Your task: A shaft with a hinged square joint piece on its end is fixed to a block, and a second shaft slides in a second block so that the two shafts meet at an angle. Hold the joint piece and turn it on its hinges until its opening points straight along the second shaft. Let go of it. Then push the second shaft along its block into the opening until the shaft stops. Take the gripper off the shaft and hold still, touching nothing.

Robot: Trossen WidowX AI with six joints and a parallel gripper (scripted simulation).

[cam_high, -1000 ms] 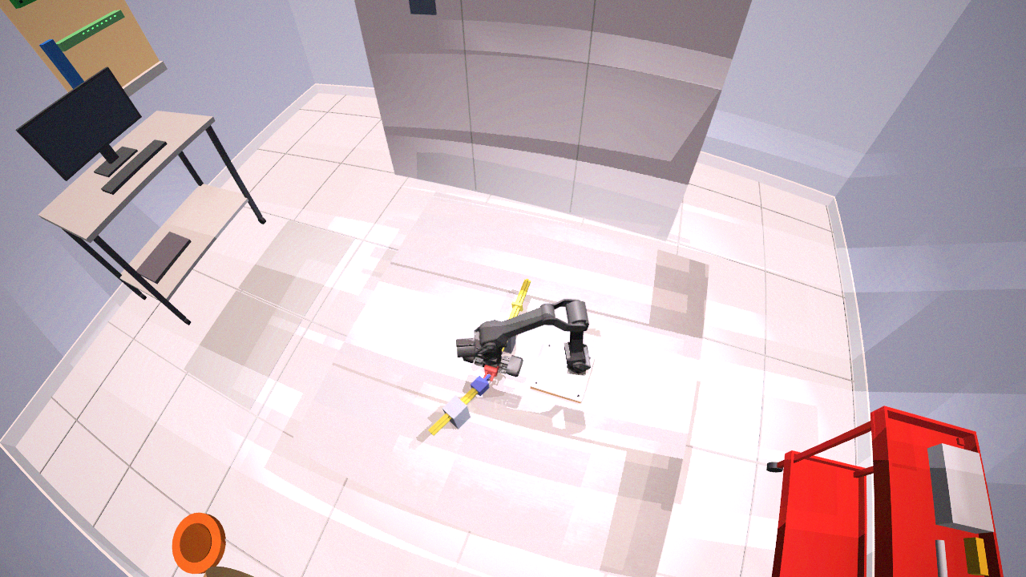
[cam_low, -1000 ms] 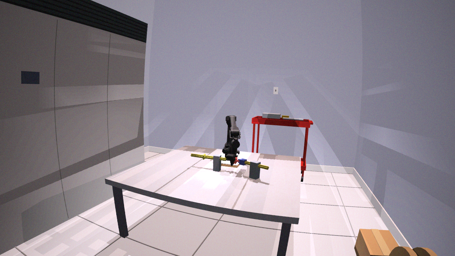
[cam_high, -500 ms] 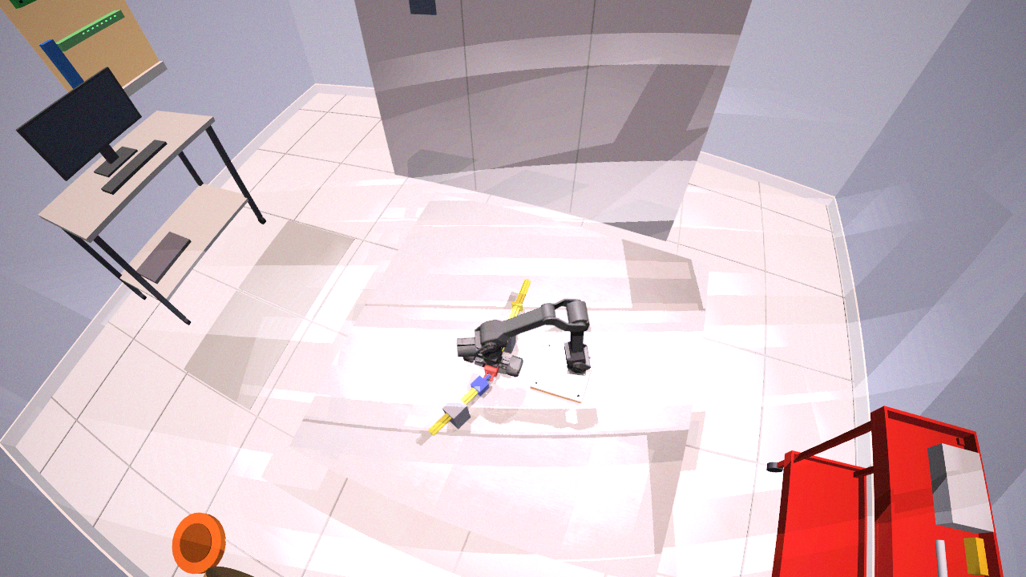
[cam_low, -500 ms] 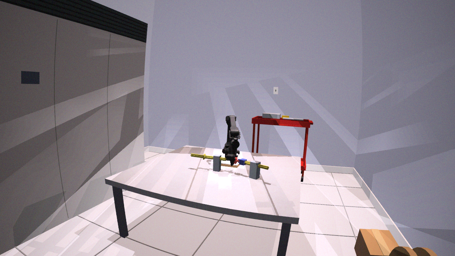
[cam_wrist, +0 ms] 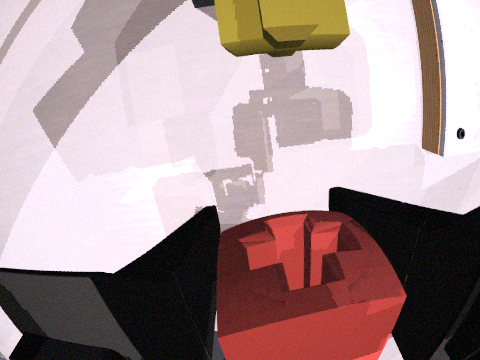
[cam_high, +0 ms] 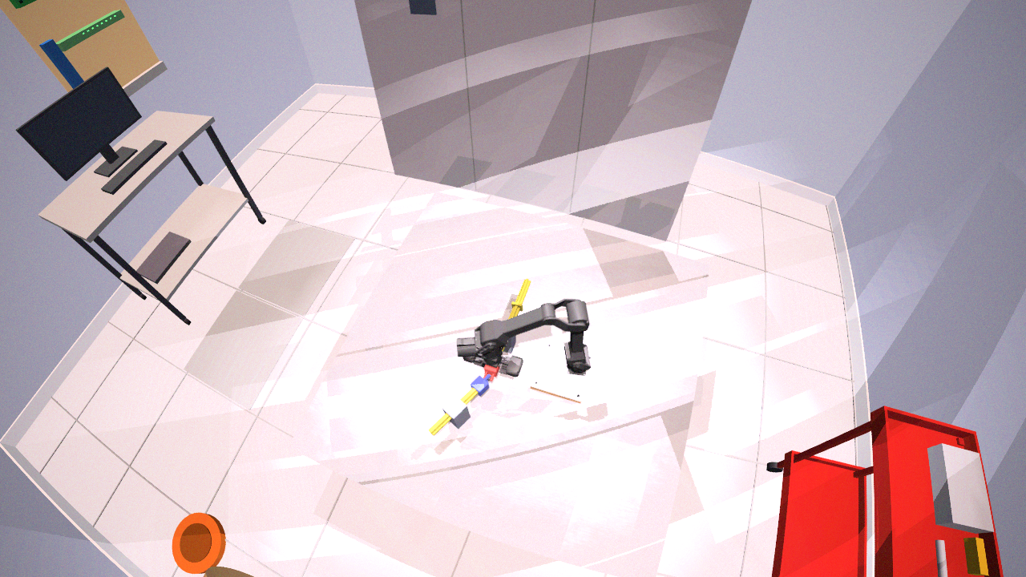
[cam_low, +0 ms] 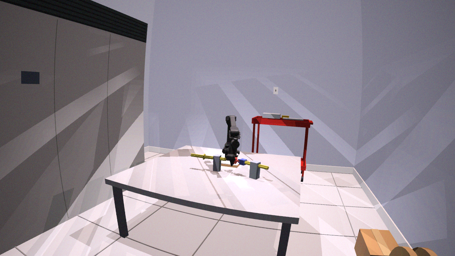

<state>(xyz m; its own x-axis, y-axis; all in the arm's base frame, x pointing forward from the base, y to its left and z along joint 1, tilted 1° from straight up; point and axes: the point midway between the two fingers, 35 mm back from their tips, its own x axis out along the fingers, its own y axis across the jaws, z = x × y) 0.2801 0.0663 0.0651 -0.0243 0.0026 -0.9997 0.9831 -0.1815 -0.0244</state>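
The red square joint piece is 40 mm above my gripper tip and 20 mm to the left of it.
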